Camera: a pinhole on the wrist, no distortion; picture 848 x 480 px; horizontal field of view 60.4 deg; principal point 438.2 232.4 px. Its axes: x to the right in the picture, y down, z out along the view. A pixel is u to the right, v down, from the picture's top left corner.
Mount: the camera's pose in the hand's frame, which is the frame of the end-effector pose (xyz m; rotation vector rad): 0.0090 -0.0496 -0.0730 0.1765 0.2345 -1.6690
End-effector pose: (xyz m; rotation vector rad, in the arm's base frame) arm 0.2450 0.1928 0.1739 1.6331 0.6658 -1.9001
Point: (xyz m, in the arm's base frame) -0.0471 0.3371 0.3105
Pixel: outside the picture
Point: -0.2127 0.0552 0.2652
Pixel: 483 174
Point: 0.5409 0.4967 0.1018
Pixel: behind the camera
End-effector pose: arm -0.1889 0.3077 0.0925 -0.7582 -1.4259 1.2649
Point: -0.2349 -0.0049 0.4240
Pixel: outside the picture
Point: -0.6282 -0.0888 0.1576
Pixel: outside the picture
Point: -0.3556 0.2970 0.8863
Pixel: outside the picture
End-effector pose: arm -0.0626 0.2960 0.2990 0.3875 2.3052 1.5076
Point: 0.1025 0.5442 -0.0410
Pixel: 488 215
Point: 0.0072 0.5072 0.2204
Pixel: 72 247
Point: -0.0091 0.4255 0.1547
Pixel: 331 255
